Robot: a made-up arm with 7 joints.
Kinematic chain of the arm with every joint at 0, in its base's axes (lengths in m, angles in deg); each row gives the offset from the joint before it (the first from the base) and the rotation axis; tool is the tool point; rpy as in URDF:
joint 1: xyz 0 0 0.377 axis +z
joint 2: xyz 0 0 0 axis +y
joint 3: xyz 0 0 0.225 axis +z
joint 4: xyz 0.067 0 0 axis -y
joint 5: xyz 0.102 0 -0.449 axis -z
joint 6: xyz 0 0 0 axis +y
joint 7: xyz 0.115 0 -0.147 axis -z
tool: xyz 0 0 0 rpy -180 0 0
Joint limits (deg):
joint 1: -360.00..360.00
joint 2: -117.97..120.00
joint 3: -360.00..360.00
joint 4: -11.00..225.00
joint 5: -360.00..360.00
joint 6: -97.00..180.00
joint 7: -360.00..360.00
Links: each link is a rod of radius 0.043 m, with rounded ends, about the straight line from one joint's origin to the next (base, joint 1, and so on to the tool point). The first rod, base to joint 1, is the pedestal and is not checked.
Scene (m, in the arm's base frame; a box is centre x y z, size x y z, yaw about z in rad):
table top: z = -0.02
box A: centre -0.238 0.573 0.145 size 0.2 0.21 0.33 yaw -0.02
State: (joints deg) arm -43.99 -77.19 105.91 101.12 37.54 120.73 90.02
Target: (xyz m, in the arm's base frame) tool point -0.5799 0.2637 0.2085
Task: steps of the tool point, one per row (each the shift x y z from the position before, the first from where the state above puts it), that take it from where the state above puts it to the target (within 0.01 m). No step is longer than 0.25 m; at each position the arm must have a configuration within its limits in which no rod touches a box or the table.
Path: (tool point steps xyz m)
1: -0.0725 0.0331 0.0795
2: -0.1004 0.0152 0.0896
3: -0.1227 -0.0187 0.0958
4: -0.1326 -0.0668 0.0950
5: -0.1233 -0.1224 0.0839
6: -0.0913 -0.1748 0.0620
7: 0.0176 0.0912 -0.0618
8: 0.0147 0.0625 -0.0768
9: 0.0080 0.0333 -0.0828
10: -0.0007 0.0056 -0.0803
11: -0.0099 -0.0181 -0.0709
12: -0.0185 -0.0374 -0.0562
13: -0.0253 -0.0519 -0.0380
14: -0.0300 -0.0620 -0.0179

